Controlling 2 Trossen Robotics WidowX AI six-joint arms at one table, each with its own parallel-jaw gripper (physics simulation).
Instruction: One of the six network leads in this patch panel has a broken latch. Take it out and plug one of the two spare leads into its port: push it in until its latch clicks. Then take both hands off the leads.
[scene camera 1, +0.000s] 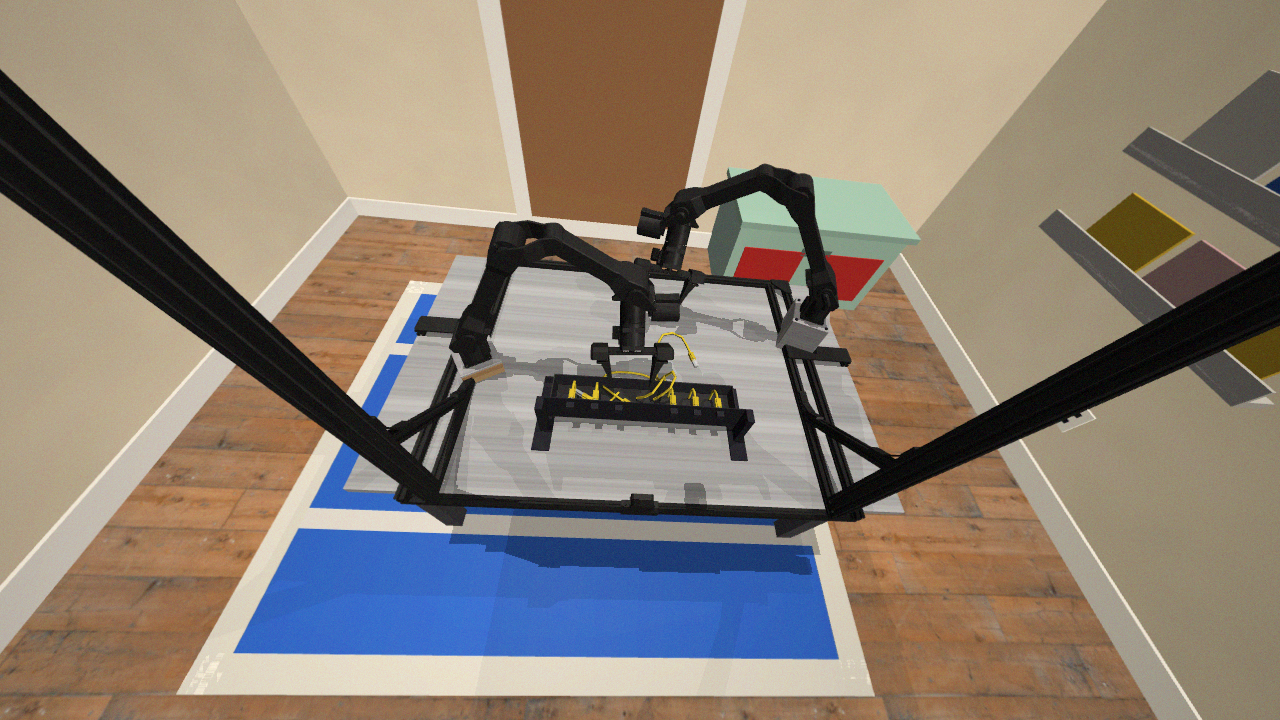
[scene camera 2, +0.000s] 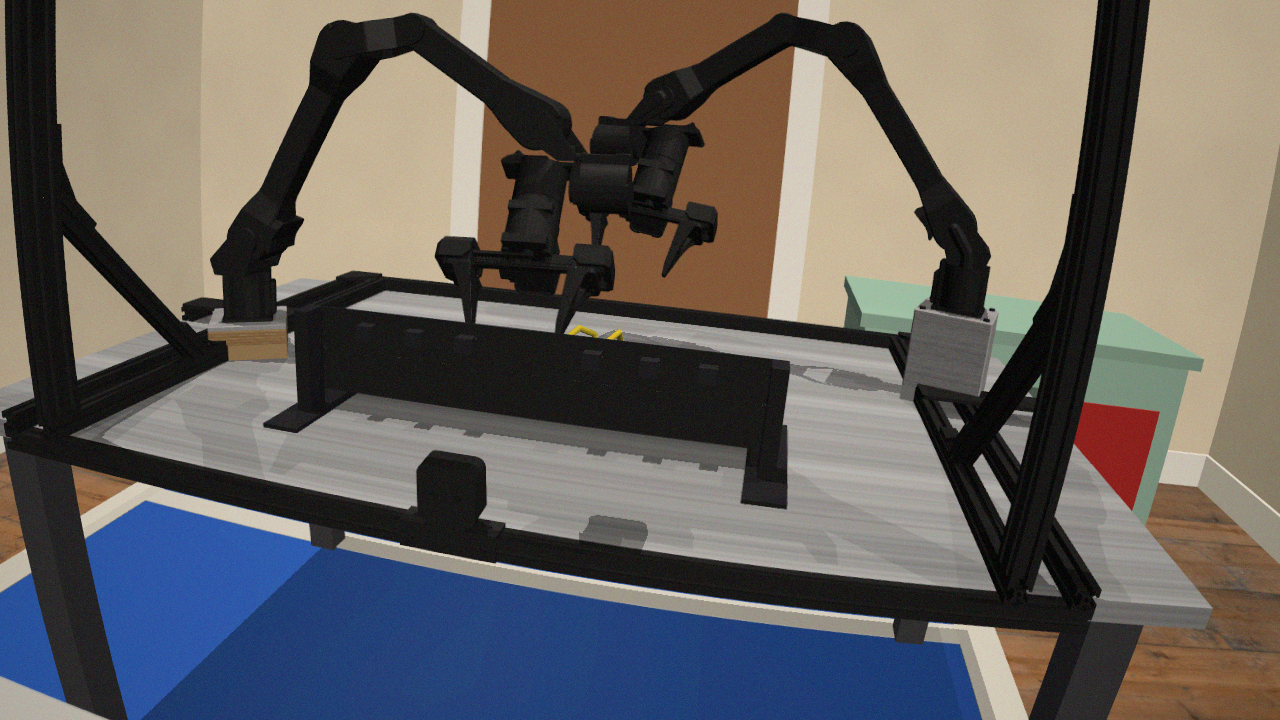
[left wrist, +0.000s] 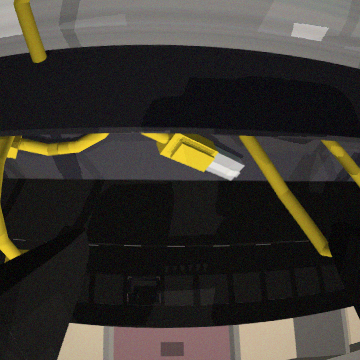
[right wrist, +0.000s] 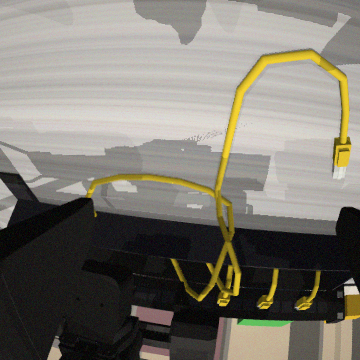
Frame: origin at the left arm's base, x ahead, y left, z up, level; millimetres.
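Seen in the pictures: left gripper, fingertip midpoint: (scene camera 1: 631, 386) (left wrist: 213, 240) (right wrist: 142, 278); right gripper, fingertip midpoint: (scene camera 2: 628, 268) (right wrist: 222, 216); left arm's base at its link origin: (scene camera 1: 475, 354) (scene camera 2: 248, 315); right arm's base at its link origin: (scene camera 1: 812, 314) (scene camera 2: 958, 309).
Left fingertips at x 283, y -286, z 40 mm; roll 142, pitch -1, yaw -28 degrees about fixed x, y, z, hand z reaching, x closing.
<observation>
Offsets run from my left fingertips to a thing's middle. "pt": to the spot under its first point. Level surfaces: height alone.
The dark patch panel {49 mm right, 11 mm ahead, 29 mm down} (scene camera 1: 644, 413) (scene camera 2: 537, 385) (left wrist: 100, 90) stands on the table; yellow leads run into its trough. A loose yellow plug {pt 6 mm right, 11 mm back, 46 mm down} (left wrist: 187, 152) with a clear tip lies slanted in the trough, above an open port {39 mm right, 57 mm back, 5 mm up} (left wrist: 144, 290). A spare lead's plug {32 mm left, 232 mm ahead, 73 mm down} (right wrist: 342, 155) lies on the table behind the panel. Three plugs {pt 76 mm right, 67 mm ahead, 8 mm up} (right wrist: 223, 300) {pt 102 mm right, 113 mm ahead, 7 mm up} (right wrist: 265, 302) {pt 129 mm right, 155 mm ahead, 7 mm up} (right wrist: 303, 303) sit in a row at the ports. My left gripper (scene camera 1: 632, 376) (scene camera 2: 516, 326) is open, low over the trough, holding nothing. My right gripper (scene camera 2: 631, 259) (right wrist: 222, 216) is open and empty, higher and behind the panel. I cannot tell which latch is broken.
The two wrists are close together above the panel. Yellow cables {pt 5 mm left, 108 mm ahead, 34 mm down} (right wrist: 227, 240) cross over the panel's rear edge. Black frame bars (scene camera 1: 537, 503) edge the grey table {84 mm down} (scene camera 1: 501, 465). A mint cabinet (scene camera 1: 859, 210) (scene camera 2: 1011, 313) stands beyond the table.
</observation>
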